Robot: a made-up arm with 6 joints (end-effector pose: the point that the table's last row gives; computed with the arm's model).
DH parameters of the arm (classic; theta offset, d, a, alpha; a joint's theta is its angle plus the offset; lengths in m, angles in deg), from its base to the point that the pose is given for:
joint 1: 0 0.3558 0 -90
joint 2: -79.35 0 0.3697 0
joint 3: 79.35 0 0.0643 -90
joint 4: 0 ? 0 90
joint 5: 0 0 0.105 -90
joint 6: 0 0.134 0 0
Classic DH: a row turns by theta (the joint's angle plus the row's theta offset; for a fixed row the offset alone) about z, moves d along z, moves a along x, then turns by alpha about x.
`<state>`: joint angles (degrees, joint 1 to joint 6).
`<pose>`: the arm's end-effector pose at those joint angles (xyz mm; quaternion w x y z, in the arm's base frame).
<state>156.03 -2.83 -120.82 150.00 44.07 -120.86</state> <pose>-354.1 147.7 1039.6 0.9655 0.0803 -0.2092 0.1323</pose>
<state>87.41 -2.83 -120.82 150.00 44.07 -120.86</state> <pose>8.5 383.6 1039.6 0.8721 -0.0516 -0.2181 -0.4350</pose>
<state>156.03 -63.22 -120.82 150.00 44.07 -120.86</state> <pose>366.5 -172.7 1027.2 0.9143 0.3275 0.2359 0.0347</pose>
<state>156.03 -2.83 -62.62 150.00 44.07 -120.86</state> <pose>-456.7 193.3 606.2 0.7666 -0.1794 -0.5858 0.1926</pose>
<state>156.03 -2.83 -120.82 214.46 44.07 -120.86</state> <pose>-346.8 165.2 1039.0 0.8480 -0.2381 0.0745 0.4676</pose>
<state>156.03 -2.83 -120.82 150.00 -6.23 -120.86</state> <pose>-350.2 220.8 914.8 0.8577 -0.2507 -0.4481 0.0259</pose>
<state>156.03 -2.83 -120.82 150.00 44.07 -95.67</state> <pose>-354.1 147.7 1039.6 0.9135 0.0327 -0.2217 0.3396</pose>
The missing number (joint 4, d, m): 0.2841
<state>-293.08 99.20 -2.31 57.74 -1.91 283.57</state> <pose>54.3 -108.5 158.2 0.3118 0.4843 0.4629 -0.6737</pose>
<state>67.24 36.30 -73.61 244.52 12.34 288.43</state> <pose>155.5 543.3 279.9 0.3591 -0.5351 0.7578 0.1019</pose>
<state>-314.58 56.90 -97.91 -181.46 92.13 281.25</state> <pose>521.2 533.9 339.8 0.8805 -0.3567 0.1760 -0.2578</pose>
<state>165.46 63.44 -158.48 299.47 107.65 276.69</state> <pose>-641.7 309.9 473.2 0.4348 -0.4030 0.7645 0.2532</pose>
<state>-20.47 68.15 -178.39 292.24 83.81 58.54</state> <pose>648.6 -362.5 584.0 0.4611 0.5802 -0.5668 0.3599</pose>
